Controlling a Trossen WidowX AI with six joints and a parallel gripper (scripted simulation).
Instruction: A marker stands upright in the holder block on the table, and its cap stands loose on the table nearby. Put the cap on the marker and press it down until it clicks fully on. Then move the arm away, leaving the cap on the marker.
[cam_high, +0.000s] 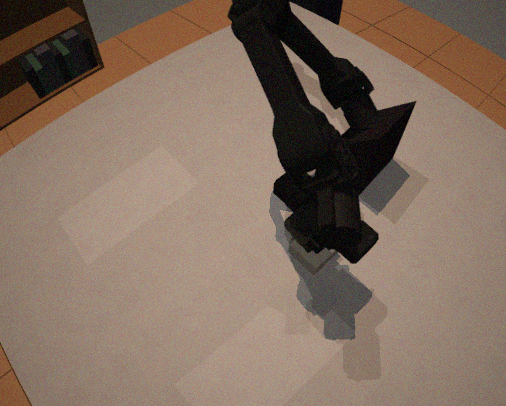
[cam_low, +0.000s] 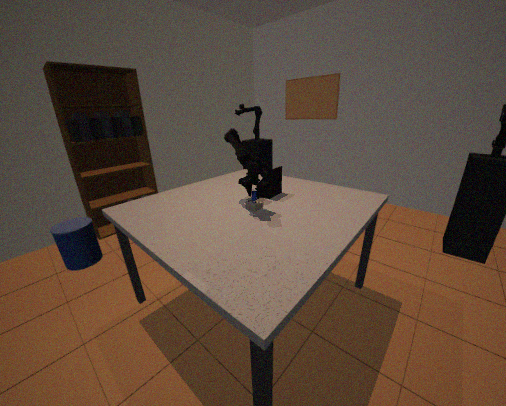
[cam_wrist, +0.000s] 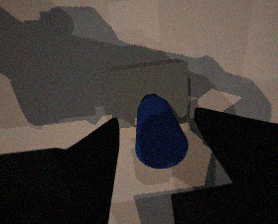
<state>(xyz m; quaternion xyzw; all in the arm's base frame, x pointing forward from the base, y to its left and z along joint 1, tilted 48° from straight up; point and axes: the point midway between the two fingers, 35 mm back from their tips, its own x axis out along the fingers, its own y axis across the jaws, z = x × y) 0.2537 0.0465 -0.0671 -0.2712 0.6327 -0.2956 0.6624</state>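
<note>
My gripper tip is 10 mm below the marker cap.
</note>
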